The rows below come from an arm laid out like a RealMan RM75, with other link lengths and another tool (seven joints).
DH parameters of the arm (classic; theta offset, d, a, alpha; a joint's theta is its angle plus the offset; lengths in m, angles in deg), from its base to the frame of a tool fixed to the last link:
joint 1: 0 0.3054 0 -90
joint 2: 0 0 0 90
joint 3: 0 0.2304 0 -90
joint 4: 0 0 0 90
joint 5: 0 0.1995 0 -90
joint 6: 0 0 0 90
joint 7: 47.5 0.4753 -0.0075 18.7
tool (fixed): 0 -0.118 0 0
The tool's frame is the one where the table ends.
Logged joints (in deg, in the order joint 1, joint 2, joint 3, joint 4, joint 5, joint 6, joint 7), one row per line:
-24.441 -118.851 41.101 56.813 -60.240 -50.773 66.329
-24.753 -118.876 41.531 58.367 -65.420 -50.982 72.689
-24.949 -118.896 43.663 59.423 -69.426 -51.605 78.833
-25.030 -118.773 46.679 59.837 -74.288 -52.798 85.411
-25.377 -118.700 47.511 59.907 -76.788 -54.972 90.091
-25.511 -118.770 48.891 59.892 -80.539 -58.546 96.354
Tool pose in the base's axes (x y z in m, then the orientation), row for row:
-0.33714 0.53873 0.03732 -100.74 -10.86 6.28
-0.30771 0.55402 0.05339 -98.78 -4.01 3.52
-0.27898 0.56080 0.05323 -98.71 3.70 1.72
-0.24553 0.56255 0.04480 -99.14 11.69 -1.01
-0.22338 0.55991 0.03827 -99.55 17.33 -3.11
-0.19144 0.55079 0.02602 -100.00 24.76 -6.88
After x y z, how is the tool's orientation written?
As a rotation vector, in degrees.
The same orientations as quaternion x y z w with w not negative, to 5 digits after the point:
-0.76856 -0.08285 0.04791 0.63258
-0.75887 -0.03081 0.02704 0.64995
-0.75859 0.02843 0.01322 0.65081
-0.75980 0.08959 -0.00774 0.64391
-0.76035 0.13236 -0.02375 0.63544
-0.75929 0.18800 -0.05224 0.62081

